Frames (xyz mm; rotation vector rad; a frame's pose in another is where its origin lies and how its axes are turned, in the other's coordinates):
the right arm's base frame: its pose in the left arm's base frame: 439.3 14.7 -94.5 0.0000 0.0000 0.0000
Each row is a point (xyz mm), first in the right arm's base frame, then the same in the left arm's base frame.
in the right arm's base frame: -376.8 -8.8 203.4
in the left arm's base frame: 62.5 5.9 108.9
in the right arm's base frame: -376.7 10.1 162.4
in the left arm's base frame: 62.6 24.8 67.9
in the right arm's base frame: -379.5 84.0 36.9
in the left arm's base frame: 59.8 98.7 -57.6
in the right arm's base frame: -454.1 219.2 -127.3
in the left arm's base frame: -14.8 233.9 -221.8
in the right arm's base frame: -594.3 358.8 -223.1
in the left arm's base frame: -155.0 373.5 -317.6
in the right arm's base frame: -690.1 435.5 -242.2
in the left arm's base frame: -250.8 450.2 -336.7
